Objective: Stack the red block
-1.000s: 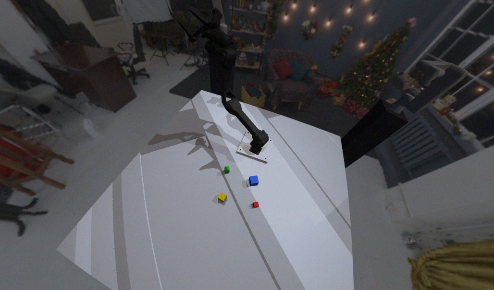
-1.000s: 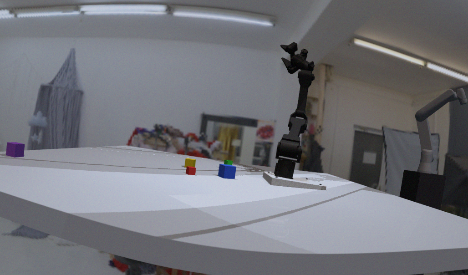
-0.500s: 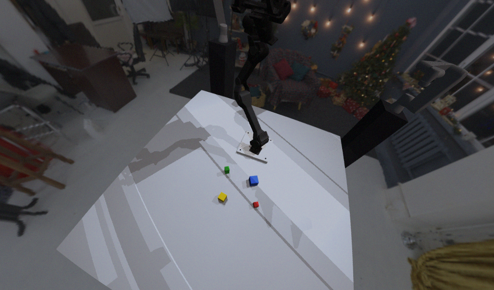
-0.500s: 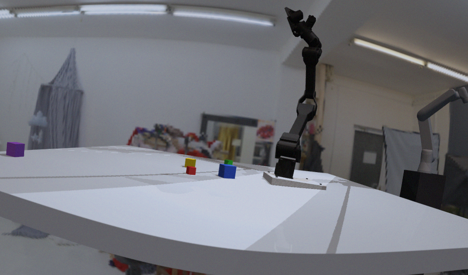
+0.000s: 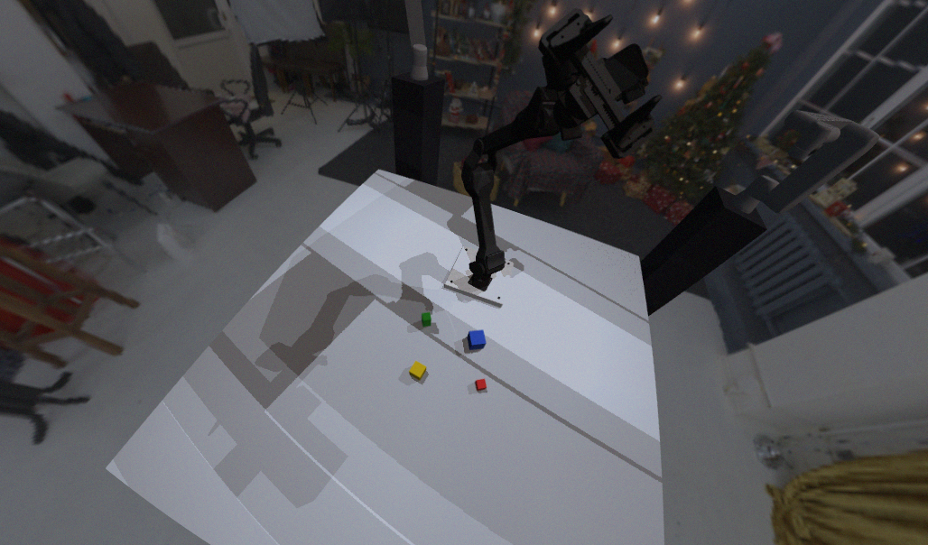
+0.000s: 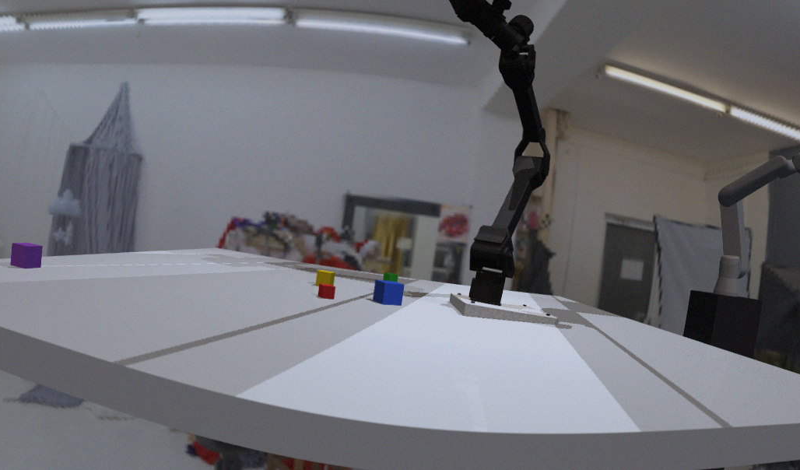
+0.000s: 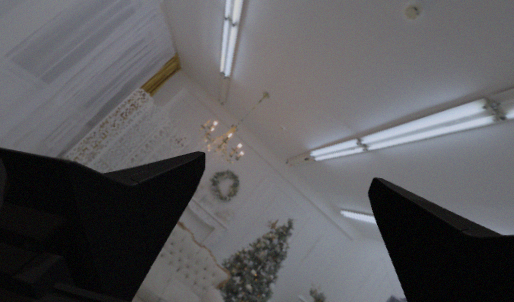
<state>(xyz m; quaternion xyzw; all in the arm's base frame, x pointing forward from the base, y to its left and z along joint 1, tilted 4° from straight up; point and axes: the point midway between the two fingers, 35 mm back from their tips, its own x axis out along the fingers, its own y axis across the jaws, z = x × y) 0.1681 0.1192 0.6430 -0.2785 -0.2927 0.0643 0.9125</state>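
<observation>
Right now my gripper tip is 680 mm above the red block, 140 mm short of it and 40 mm to the right of it. From my gripper tip the other things lie so: purple block (680 mm below, 540 mm ahead, 420 mm to the left); blue block (670 mm below, 40 mm ahead, 30 mm to the right); yellow block (680 mm below, 190 mm ahead, 120 mm to the right).
</observation>
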